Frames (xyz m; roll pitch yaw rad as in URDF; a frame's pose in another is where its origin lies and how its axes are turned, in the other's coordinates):
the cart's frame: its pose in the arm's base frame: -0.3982 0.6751 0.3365 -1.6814 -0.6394 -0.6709
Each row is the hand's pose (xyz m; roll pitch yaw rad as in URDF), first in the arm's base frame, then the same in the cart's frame.
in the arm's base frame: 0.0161 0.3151 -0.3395 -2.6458 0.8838 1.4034
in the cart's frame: 0.0366 0.8670 0.0717 2.9007 -0.6441 2.6552
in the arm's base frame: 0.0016 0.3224 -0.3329 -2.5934 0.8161 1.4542
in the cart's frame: 0.0278 0.8527 0.0668 2.8598 -0.6684 2.7454
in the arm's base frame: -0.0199 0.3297 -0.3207 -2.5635 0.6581 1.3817
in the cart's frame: 0.0179 0.8311 0.0567 2.8632 -0.8137 2.8568
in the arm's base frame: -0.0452 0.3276 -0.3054 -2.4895 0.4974 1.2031
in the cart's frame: 0.0122 0.8099 0.0369 3.0162 -1.0325 2.8805
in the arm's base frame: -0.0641 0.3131 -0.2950 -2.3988 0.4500 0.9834
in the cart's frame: 0.0138 0.8007 0.0126 -2.8015 -1.1821 2.5753
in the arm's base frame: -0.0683 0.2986 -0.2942 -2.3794 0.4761 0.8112
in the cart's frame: 0.0188 0.8050 -0.0010 -2.3201 -1.1828 2.1602
